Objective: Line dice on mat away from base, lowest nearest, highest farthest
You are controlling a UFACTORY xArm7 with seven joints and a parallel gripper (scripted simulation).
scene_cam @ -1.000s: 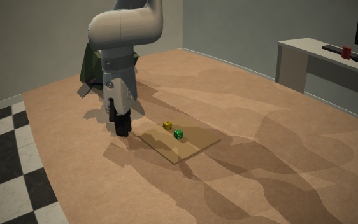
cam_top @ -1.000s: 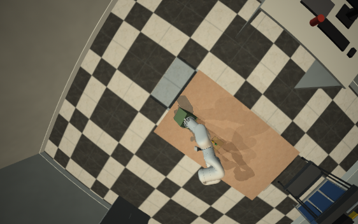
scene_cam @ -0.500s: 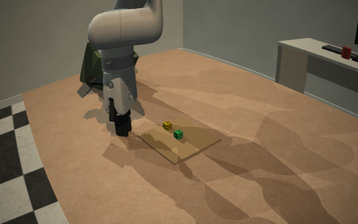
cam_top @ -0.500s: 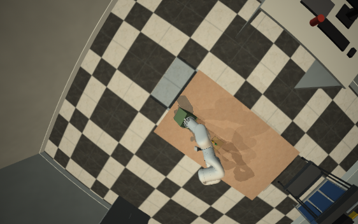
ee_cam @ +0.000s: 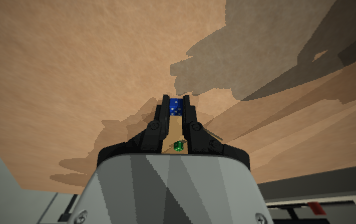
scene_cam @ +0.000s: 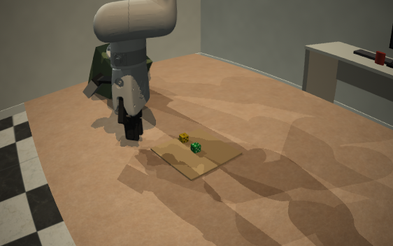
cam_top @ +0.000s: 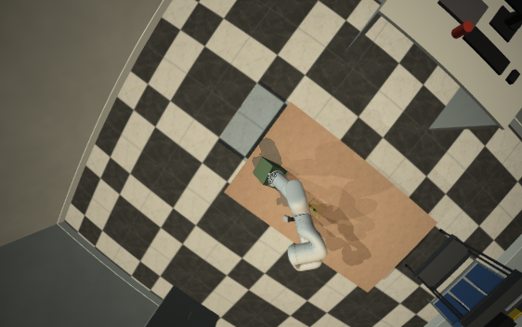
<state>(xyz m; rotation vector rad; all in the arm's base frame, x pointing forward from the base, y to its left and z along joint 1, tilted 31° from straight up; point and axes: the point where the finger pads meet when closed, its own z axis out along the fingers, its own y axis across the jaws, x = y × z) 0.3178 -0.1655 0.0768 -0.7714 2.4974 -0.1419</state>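
My gripper is now 110 mm short of the green die, 80 mm to the right of it and 30 mm above it. From my hand the other things lie so: tan mat (110 mm ahead, 80 mm to the left, 40 mm below); then blue die (10 mm below); then yellow die (90 mm to the left, 60 mm ahead, 30 mm below).
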